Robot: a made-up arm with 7 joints.
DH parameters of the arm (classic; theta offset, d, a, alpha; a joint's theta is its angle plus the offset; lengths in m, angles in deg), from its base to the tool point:
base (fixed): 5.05 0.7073 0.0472 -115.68
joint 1: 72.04 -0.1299 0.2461 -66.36
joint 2: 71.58 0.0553 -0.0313 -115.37
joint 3: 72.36 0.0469 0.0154 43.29
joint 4: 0 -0.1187 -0.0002 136.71
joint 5: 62.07 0.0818 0.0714 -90
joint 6: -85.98 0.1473 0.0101 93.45
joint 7: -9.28 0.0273 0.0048 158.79
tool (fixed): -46.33 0.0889 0 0
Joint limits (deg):
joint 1: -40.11..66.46
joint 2: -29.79..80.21
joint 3: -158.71..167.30
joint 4: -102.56..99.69
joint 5: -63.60..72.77
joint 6: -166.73..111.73
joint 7: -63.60..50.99
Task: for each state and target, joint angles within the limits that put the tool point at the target. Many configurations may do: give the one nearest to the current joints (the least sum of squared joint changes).
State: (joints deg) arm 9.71 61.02 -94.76 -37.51 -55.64 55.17 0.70
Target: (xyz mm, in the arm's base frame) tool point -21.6 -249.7 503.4
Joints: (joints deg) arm 0.44 67.09 -81.12 -18.33 -63.60 56.75 0.32
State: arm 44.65 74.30 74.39 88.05 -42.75 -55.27 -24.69
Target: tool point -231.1 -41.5 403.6
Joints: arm 64.32 63.48 85.06 95.40 -45.57 -51.03 -25.49
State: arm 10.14 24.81 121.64 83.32 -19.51 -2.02 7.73
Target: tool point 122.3 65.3 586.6
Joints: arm -18.88 -2.05 95.33 94.40 -27.28 -3.15 12.11
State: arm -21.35 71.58 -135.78 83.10 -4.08 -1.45 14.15
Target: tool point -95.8 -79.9 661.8
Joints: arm 19.81 80.21 -138.47 99.69 -26.01 -2.52 18.63
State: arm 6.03 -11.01 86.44 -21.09 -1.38 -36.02 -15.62
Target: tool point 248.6 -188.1 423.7
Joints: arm -14.33 -16.92 92.66 -15.61 -8.83 -24.12 -21.08
